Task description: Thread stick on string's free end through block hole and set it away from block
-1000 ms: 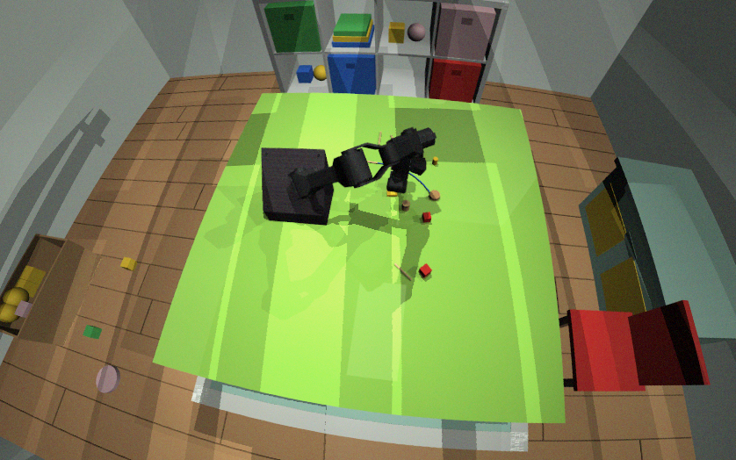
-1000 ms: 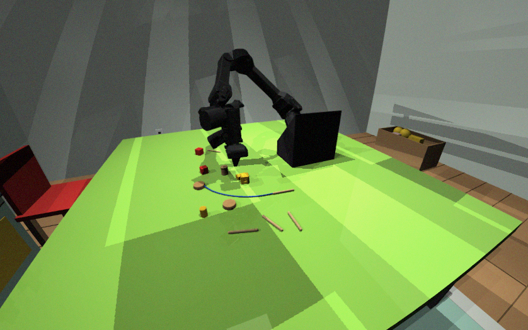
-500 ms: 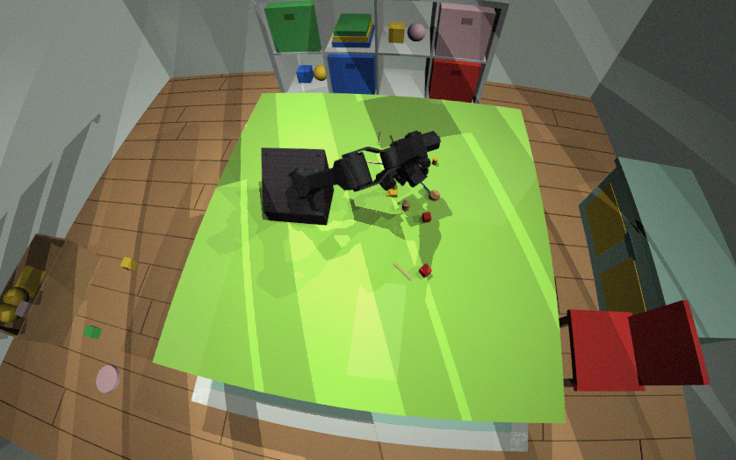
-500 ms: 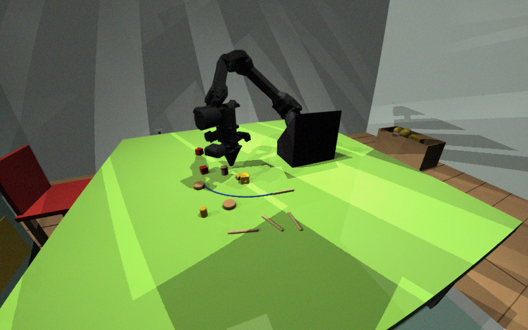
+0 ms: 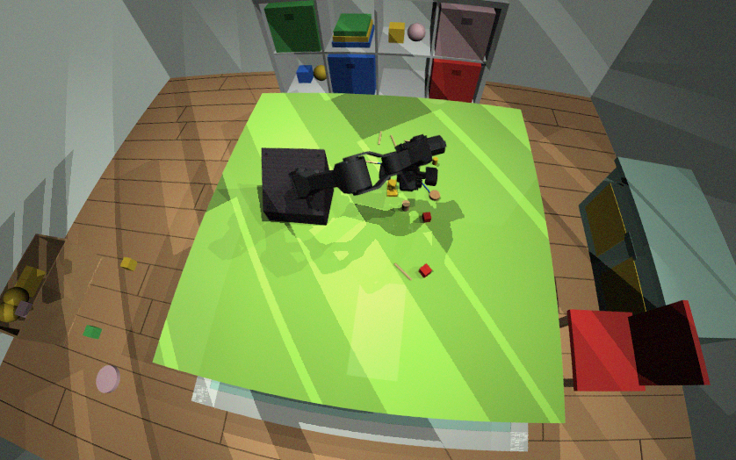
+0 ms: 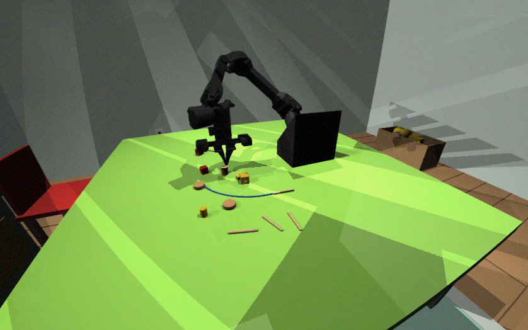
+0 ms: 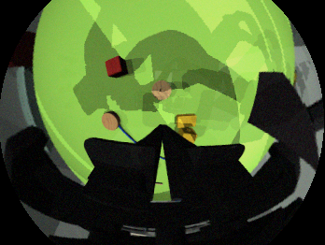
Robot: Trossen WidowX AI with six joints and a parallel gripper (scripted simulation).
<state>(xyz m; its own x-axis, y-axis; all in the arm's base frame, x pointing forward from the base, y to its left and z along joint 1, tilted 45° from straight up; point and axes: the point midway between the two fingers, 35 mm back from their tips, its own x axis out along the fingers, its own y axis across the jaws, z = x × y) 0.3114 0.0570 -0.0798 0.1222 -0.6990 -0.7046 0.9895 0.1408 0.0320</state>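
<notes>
My gripper tip is now 10 mm short of the brown cylinder, 40 mm to the left of it and 40 mm above it. Also, from my gripper tip: yellow cylinder 90 mm ahead, 190 mm to the left, 50 mm below; round wooden button 100 mm ahead, 30 mm to the left, 50 mm below; thin wooden stick 160 mm behind, 140 mm to the left, 60 mm below.
</notes>
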